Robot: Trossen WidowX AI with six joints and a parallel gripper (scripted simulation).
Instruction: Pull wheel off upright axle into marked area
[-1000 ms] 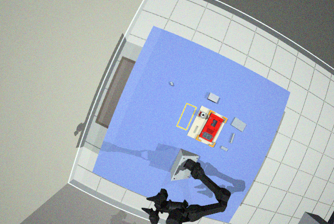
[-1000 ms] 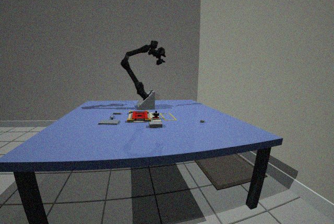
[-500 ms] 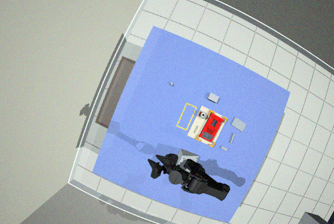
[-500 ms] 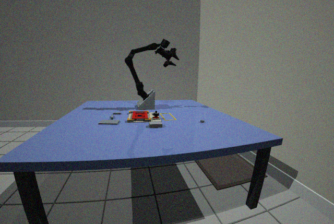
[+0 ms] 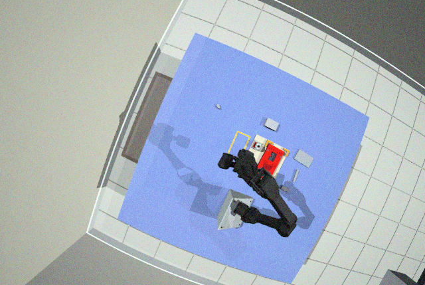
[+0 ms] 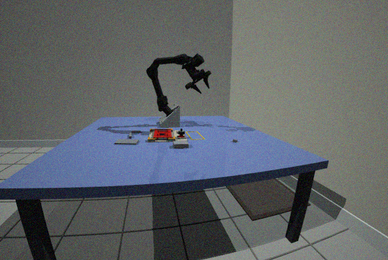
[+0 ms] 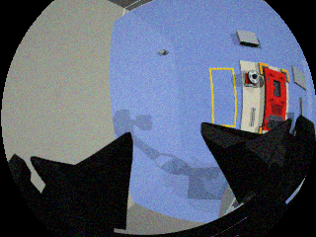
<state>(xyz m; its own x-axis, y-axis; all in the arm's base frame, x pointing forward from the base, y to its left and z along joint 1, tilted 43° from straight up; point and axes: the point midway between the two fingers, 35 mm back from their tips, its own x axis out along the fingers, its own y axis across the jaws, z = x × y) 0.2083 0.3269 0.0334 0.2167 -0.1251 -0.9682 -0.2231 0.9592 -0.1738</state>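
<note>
Now: the base plate 28 cm below my gripper tip, 26 cm to the right of it and 6 cm ahead of it.
</note>
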